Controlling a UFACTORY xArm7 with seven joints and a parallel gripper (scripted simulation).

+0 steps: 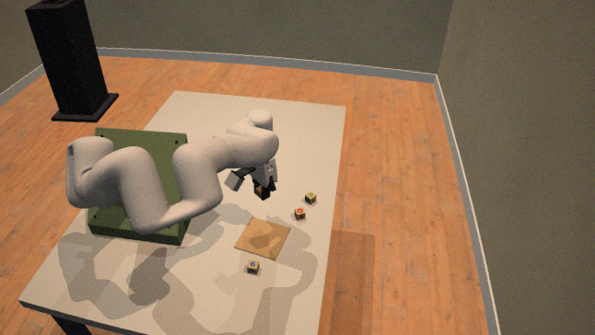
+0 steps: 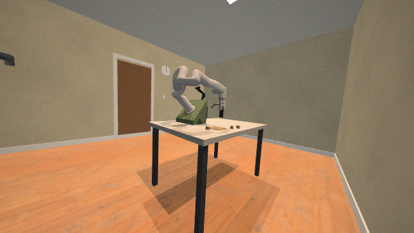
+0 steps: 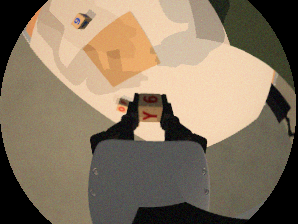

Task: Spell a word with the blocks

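Right now the tan mat is 10 mm ahead of my hand, 90 mm to the right of it and 120 mm below it. Round my hand: red block (120 mm ahead, 20 mm to the left, 110 mm below).
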